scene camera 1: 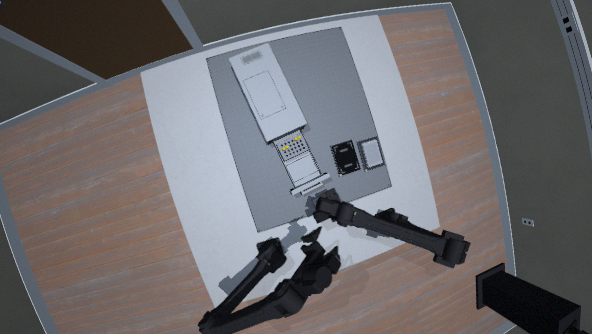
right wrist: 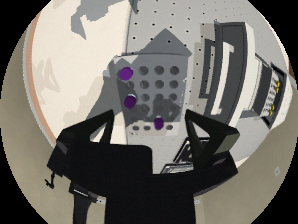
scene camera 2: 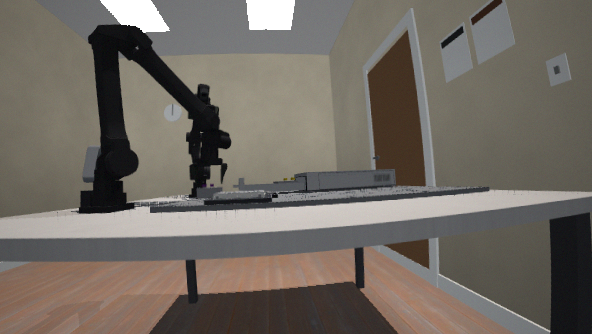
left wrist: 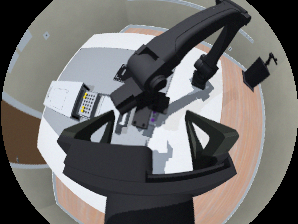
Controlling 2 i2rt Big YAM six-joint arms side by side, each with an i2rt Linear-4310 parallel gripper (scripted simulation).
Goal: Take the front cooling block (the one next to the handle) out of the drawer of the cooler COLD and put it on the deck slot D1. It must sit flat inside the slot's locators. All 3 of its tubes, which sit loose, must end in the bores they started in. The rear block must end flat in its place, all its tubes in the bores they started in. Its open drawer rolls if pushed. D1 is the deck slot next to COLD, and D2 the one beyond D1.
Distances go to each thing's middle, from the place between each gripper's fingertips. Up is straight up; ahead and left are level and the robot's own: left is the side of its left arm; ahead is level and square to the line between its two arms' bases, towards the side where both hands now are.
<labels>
Right now the drawer (scene camera 1: 303, 170) is 23 cm ahead of my right hand, 10 cm to the left of it and 2 cm below it.
My left gripper is now 31 cm above the drawer and 28 cm short of it.
</labels>
